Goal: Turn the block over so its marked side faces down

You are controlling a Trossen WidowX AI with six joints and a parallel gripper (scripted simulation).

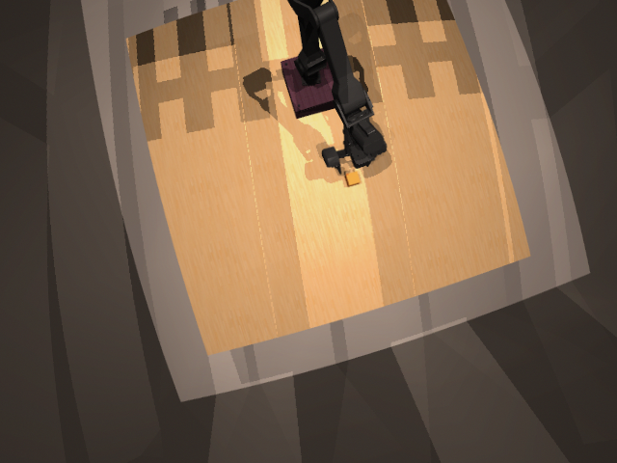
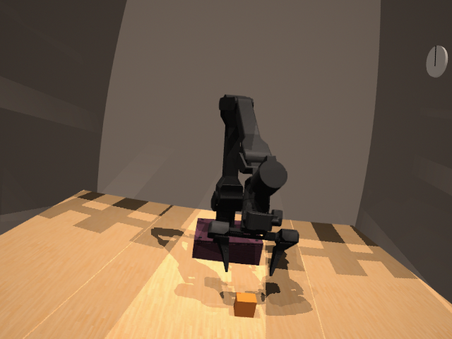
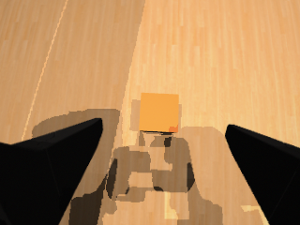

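Now: gripper tip 7 cm above the block and 1 cm short of it.
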